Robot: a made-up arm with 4 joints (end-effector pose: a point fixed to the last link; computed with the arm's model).
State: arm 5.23 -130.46 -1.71 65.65
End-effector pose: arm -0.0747 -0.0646 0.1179 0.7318 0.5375 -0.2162 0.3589
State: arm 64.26 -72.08 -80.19 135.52
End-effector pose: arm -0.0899 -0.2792 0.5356 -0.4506 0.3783 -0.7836 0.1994
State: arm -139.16 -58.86 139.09 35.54
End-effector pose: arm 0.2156 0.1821 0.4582 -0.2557 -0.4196 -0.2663 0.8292
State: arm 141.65 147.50 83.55 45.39
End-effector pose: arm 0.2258 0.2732 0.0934 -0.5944 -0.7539 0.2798 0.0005
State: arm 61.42 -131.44 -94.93 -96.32
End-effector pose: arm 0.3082 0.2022 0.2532 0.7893 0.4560 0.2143 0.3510
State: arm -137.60 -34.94 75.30 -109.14
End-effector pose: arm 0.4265 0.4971 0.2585 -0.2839 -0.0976 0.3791 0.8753
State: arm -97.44 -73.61 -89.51 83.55
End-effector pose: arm -0.0729 0.3852 0.2891 -0.4733 -0.3673 0.5637 0.5686
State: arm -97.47 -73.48 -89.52 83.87
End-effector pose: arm -0.0720 0.3852 0.2909 -0.4716 -0.3680 0.5624 0.5709
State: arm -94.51 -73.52 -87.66 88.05
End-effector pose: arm -0.0865 0.3813 0.3088 -0.4544 -0.3895 0.5654 0.5676
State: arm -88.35 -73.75 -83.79 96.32
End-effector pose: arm -0.1172 0.3706 0.3434 -0.4177 -0.4308 0.5732 0.5580
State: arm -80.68 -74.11 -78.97 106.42
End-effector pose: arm -0.1547 0.3522 0.3850 -0.3680 -0.4771 0.5833 0.5446
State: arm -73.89 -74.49 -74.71 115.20
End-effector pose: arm -0.1863 0.3315 0.4203 -0.3206 -0.5133 0.5925 0.5316
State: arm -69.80 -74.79 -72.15 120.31
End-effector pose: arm -0.2048 0.3172 0.4404 -0.2914 -0.5328 0.5984 0.5226
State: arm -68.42 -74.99 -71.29 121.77
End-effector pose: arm -0.2117 0.3122 0.4458 -0.2828 -0.5390 0.6011 0.5178
